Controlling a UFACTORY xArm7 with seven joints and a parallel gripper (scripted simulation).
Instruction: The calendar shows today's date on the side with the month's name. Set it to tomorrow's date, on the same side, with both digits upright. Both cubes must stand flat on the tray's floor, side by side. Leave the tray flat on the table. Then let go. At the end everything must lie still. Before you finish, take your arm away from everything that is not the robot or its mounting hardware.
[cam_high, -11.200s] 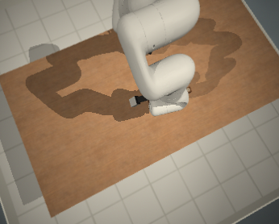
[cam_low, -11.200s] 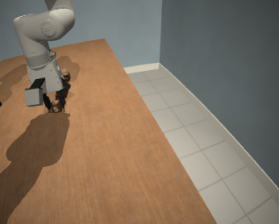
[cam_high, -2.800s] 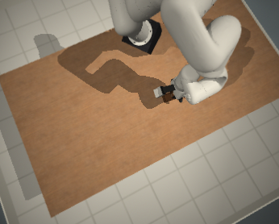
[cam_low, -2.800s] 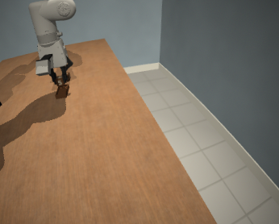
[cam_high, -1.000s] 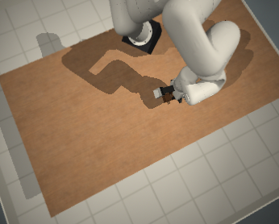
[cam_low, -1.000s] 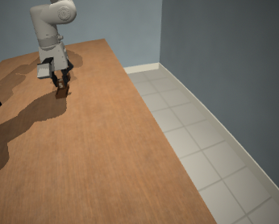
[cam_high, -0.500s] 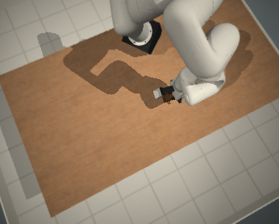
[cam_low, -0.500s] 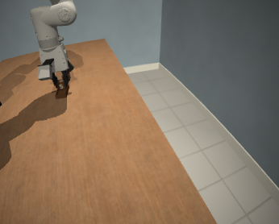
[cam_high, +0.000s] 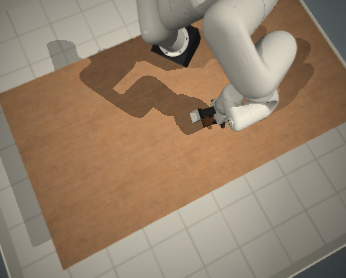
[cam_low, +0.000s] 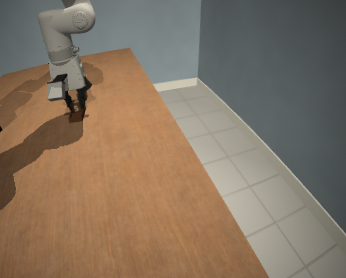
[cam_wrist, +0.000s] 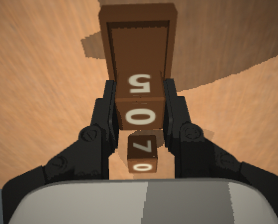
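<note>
The brown wooden cube lies 1 cm below my hand. The rest, counted from my hand: brown wooden tray: 3 cm below, 2 cm to the right.
</note>
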